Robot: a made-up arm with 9 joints.
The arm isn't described. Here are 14 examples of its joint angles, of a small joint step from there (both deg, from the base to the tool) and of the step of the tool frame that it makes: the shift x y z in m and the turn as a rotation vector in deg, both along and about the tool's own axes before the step.
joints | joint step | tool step
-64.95 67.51 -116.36 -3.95 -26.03 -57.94 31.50 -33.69 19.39 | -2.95 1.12 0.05 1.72 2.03 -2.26 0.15 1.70 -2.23 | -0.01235 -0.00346 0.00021 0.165 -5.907 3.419
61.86 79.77 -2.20 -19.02 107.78 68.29 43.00 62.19 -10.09 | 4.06 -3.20 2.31 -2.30 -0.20 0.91 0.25 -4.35 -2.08 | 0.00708 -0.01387 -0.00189 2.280 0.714 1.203
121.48 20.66 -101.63 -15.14 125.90 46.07 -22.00 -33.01 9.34 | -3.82 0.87 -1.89 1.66 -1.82 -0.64 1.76 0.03 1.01 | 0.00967 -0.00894 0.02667 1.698 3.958 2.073
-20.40 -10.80 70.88 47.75 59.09 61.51 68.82 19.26 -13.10 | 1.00 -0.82 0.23 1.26 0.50 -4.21 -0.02 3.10 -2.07 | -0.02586 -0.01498 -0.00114 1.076 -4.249 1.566
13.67 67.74 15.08 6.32 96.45 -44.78 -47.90 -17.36 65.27 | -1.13 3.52 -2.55 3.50 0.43 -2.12 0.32 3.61 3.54 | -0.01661 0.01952 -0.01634 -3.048 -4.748 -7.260
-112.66 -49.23 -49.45 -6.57 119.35 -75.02 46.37 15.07 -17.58 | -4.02 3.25 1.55 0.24 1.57 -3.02 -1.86 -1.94 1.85 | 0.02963 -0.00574 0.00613 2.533 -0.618 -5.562
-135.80 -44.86 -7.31 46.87 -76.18 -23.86 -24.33 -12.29 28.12 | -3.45 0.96 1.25 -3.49 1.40 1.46 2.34 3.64 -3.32 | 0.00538 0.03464 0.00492 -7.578 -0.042 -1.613
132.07 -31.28 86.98 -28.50 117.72 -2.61 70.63 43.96 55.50 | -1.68 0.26 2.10 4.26 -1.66 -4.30 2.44 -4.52 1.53 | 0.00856 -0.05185 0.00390 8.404 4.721 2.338
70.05 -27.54 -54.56 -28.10 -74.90 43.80 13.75 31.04 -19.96 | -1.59 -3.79 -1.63 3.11 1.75 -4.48 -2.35 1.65 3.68 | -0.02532 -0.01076 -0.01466 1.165 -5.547 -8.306
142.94 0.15 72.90 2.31 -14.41 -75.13 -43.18 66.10 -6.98 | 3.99 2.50 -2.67 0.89 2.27 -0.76 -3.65 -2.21 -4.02 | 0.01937 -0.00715 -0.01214 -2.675 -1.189 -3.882
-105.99 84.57 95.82 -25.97 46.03 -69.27 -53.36 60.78 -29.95 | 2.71 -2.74 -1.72 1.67 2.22 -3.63 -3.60 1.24 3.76 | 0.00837 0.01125 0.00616 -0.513 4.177 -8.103
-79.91 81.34 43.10 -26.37 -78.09 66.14 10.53 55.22 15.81 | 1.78 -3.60 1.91 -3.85 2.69 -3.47 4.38 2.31 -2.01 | 0.02170 -0.01909 -0.00092 1.645 3.675 4.637
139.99 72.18 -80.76 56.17 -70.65 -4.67 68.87 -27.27 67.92 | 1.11 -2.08 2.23 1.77 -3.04 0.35 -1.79 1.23 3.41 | -0.01797 -0.01666 -0.01427 -0.234 -4.304 0.723
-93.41 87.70 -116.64 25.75 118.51 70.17 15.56 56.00 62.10 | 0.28 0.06 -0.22 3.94 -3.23 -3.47 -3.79 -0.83 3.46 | -0.02299 -0.01469 -0.00793 6.866 -1.906 -12.160
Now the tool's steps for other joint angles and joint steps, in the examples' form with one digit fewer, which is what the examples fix.
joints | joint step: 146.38 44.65 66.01 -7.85 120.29 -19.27 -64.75 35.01 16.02 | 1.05 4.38 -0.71 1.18 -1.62 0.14 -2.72 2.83 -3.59
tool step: -0.0346 0.0182 -0.0181 -2.66 -3.34 4.49
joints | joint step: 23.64 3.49 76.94 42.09 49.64 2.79 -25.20 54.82 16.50 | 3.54 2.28 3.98 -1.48 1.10 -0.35 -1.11 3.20 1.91
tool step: -0.0030 0.0249 -0.0471 -11.10 -2.62 -4.10
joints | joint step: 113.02 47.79 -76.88 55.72 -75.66 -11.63 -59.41 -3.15 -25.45 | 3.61 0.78 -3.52 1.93 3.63 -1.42 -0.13 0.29 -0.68
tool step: -0.0104 0.0316 -0.0299 -5.41 -4.31 0.68
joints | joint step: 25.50 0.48 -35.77 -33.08 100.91 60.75 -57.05 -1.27 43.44 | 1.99 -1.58 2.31 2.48 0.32 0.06 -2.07 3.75 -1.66
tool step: -0.0279 0.0038 -0.0161 0.32 -6.26 -2.14
